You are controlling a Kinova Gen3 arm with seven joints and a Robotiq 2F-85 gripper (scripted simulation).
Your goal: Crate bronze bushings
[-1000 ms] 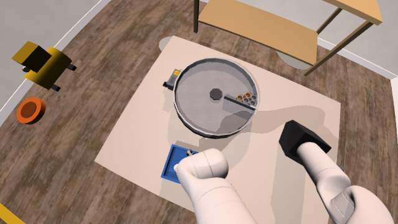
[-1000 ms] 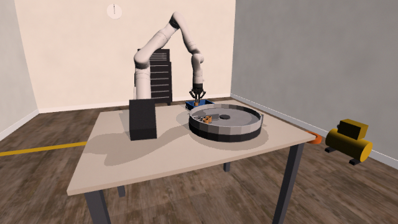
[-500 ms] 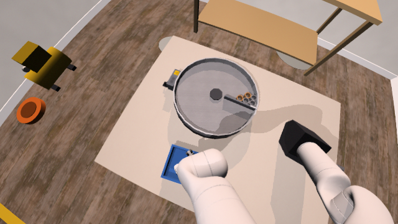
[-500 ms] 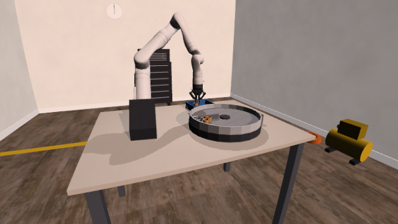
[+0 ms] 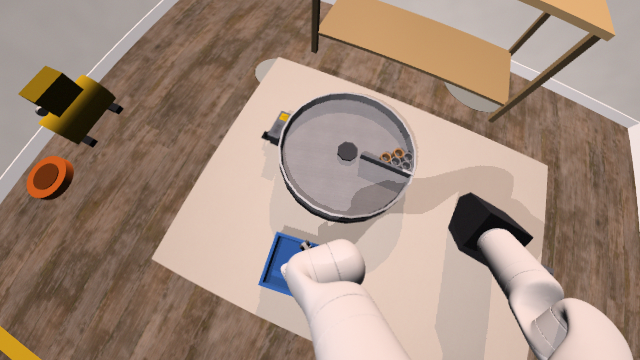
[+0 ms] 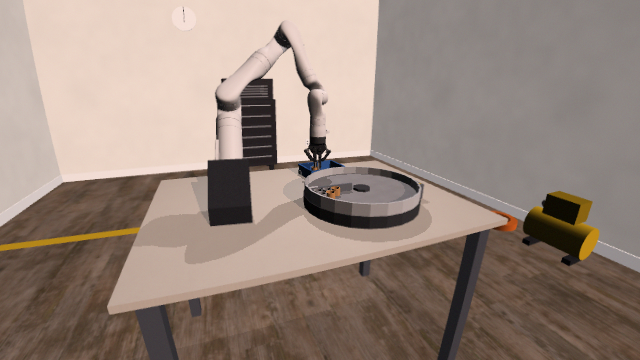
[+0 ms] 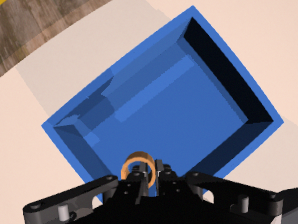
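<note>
Right now the blue crate is 3 cm ahead of my hand, 3 cm to the left of it and 3 cm below it. From my hand the other things lie so: grey turning table: 9 cm ahead, 33 cm to the right, 1 cm below.
</note>
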